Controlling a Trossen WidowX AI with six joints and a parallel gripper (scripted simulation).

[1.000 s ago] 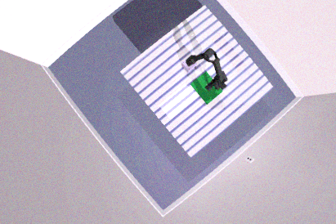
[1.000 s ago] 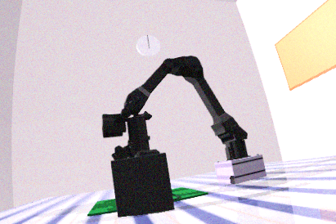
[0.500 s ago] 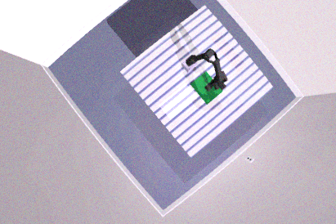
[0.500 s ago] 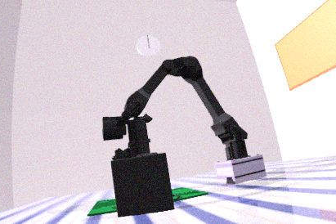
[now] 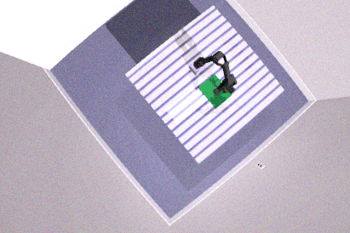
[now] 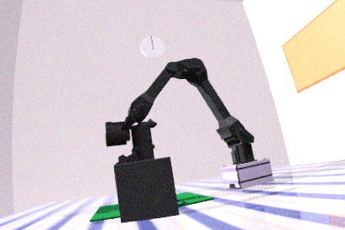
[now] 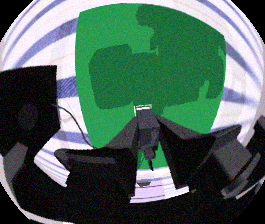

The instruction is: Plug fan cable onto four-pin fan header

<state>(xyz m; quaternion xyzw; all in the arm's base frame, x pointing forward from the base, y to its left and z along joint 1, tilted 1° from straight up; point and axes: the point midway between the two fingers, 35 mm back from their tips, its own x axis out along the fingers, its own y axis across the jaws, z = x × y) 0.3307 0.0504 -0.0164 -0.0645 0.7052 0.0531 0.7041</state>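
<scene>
Right now the fan plug is 10 mm behind my gripper tip and 10 mm above it. The rest, counted from my gripper tip: fan (140 mm to the left, 40 mm above, 10 mm ahead); then green board (40 mm below, 30 mm to the right).
</scene>
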